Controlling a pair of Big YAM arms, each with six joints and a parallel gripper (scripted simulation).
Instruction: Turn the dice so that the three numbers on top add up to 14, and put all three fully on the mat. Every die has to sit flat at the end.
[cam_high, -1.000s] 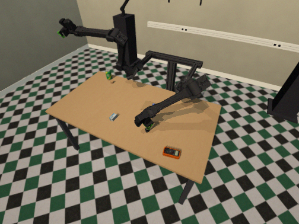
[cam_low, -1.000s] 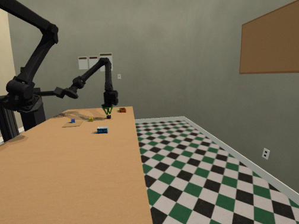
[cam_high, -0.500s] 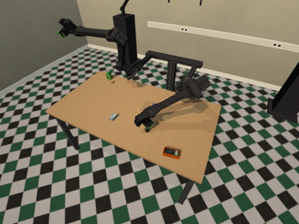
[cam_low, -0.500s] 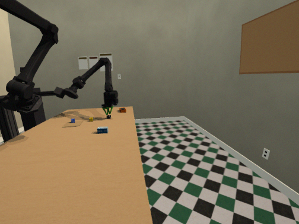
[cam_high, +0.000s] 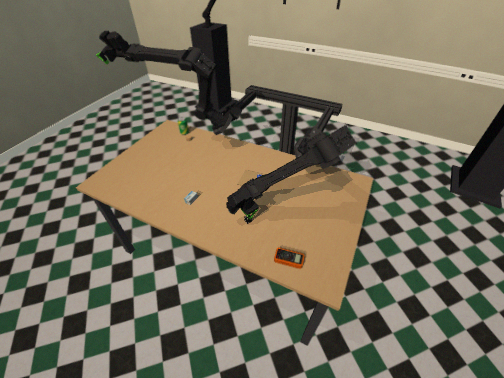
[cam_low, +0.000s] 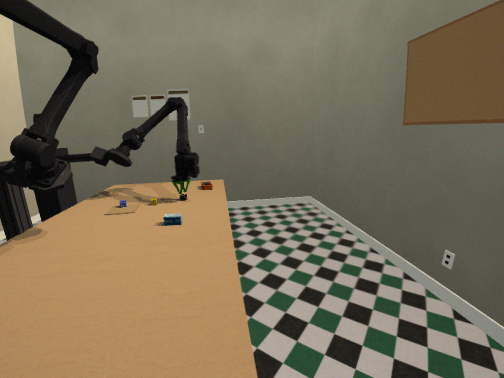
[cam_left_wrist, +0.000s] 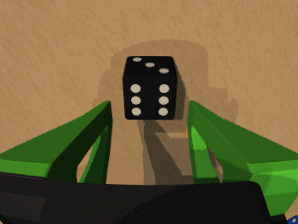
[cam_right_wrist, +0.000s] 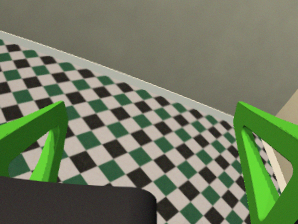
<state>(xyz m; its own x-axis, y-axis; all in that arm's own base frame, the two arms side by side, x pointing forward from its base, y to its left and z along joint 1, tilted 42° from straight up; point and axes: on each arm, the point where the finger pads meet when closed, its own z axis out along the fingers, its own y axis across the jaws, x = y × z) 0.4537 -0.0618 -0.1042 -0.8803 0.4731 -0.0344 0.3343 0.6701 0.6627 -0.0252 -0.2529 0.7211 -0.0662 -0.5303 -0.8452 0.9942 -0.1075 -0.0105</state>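
My left hand is 3 cm above the black die. Also, from my left hand: blue die: 30 cm behind, 10 cm to the right, 3 cm below; then tan mat: 28 cm behind, 14 cm to the right, 5 cm below; then yellow die: 14 cm behind, 7 cm to the right, 3 cm below.
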